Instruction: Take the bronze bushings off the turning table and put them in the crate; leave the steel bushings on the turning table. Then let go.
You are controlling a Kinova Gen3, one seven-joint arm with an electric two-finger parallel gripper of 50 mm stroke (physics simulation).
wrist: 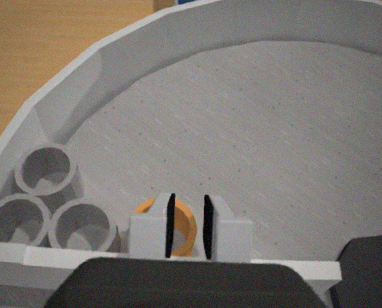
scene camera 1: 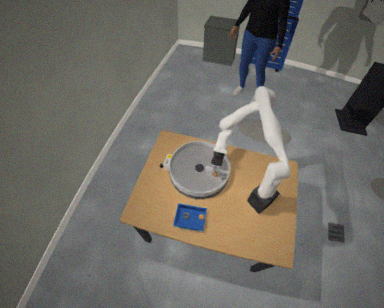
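Where they show: gripper, between the fingertips: (wrist: 188,216) (scene camera 1: 213,173); arm's base, origin of its link: (scene camera 1: 265,191).
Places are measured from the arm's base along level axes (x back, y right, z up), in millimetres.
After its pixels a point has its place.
Note:
The turning table (scene camera 1: 186,172) {y 102, x -521, z -114 mm} (wrist: 260,125) {y 42, x -387, z -115 mm} is a round grey disc with a raised rim. A bronze bushing (scene camera 1: 215,174) (wrist: 190,225) {y 122, x -335, z -89 mm} stands upright on it. Three steel bushings stand close together left of it in the wrist view: one at the back (wrist: 71,186) {y 98, x -276, z -93 mm}, one at front left (wrist: 25,197) {y 106, x -255, z -89 mm}, one nearer the bronze one (wrist: 114,235) {y 126, x -300, z -89 mm}. My gripper (scene camera 1: 216,169) {y 116, x -335, z -92 mm} (wrist: 188,216) {y 116, x -335, z -92 mm} is part-open and empty, above the bronze bushing; its left finger covers part of that bushing in the wrist view. The blue crate (scene camera 1: 176,218) {y -231, x -513, z -126 mm} holds two bushings, an orange one (scene camera 1: 201,217) {y -190, x -361, z -132 mm} and a duller ring (scene camera 1: 186,215) {y -204, x -455, z -149 mm}.
A pale bar (wrist: 300,268) {y 150, x -378, z -73 mm} crosses the turning table below the fingers in the wrist view. A dark hub (scene camera 1: 199,168) {y 148, x -438, z -107 mm} (wrist: 361,270) {y 144, x -425, z -107 mm} is at the disc's centre. A small white box (scene camera 1: 168,161) {y 161, x -666, z -111 mm} sits by the rim. A person (scene camera 1: 260,40) stands behind the wooden table (scene camera 1: 240,220) {y -152, x -107, z -168 mm}.

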